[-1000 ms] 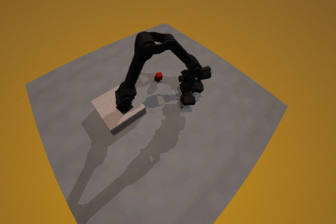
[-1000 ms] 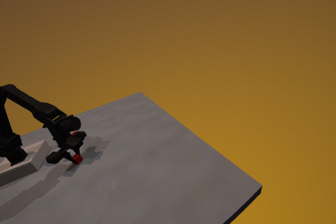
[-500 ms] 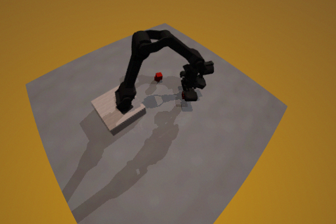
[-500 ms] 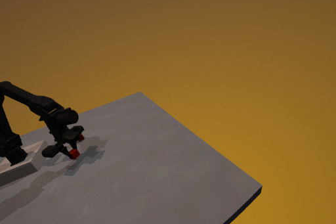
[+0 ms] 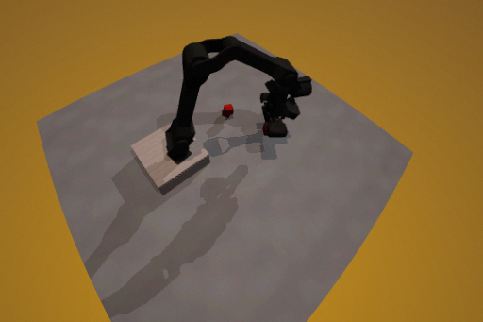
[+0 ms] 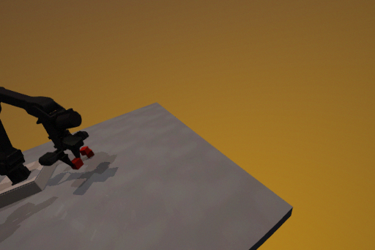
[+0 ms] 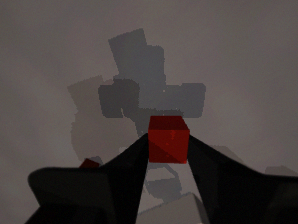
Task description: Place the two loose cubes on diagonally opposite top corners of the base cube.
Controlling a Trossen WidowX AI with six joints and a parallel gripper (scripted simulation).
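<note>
The red cube lies 10 mm ahead of my gripper tip, 200 mm to the left of it and 50 mm below it.
</note>
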